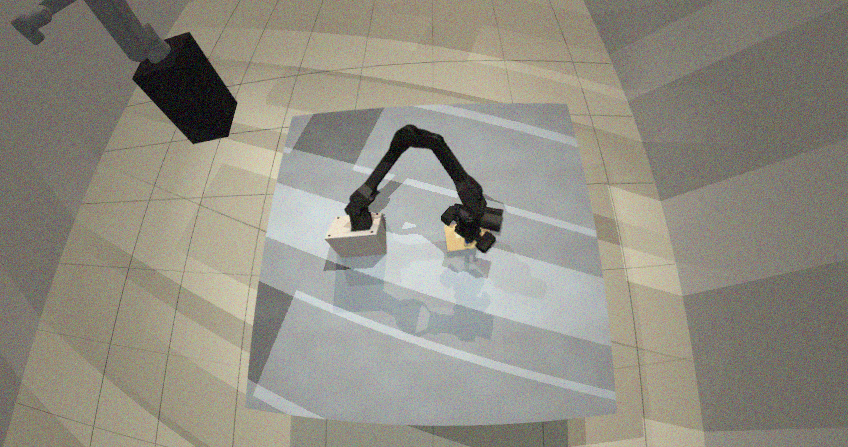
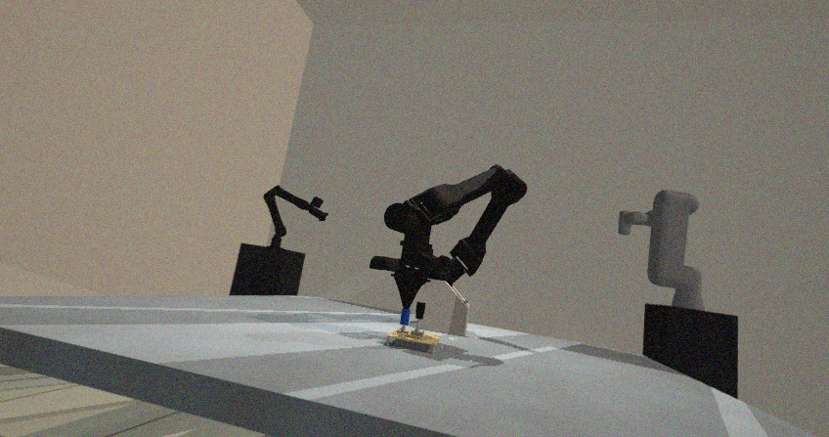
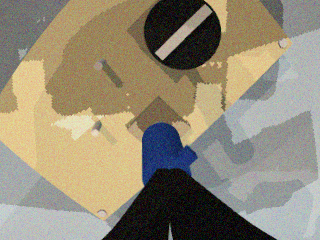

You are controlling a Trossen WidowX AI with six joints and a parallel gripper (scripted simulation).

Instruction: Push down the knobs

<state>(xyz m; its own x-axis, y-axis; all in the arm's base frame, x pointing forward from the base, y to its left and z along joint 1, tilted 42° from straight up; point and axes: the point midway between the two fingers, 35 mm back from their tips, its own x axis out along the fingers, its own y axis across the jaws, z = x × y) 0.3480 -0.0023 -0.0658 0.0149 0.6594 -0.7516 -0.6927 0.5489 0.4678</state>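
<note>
Now: the blue knob 10 mm below my gripper tip.
</note>
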